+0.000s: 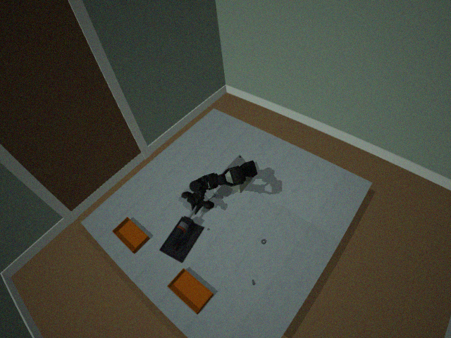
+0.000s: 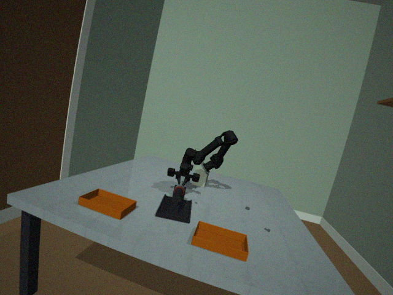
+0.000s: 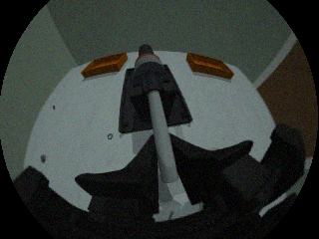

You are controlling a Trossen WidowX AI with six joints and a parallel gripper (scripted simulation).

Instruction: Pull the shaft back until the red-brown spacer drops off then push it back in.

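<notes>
Right now the shaft is 50 mm ahead of my gripper tip, 20 mm above it and 10 mm to the left of it. The rest, counted from my gripper tip: red-brown spacer: 110 mm ahead, 30 mm to the left, 20 mm above; base plate: 140 mm ahead, 40 mm to the left, 10 mm below.
</notes>
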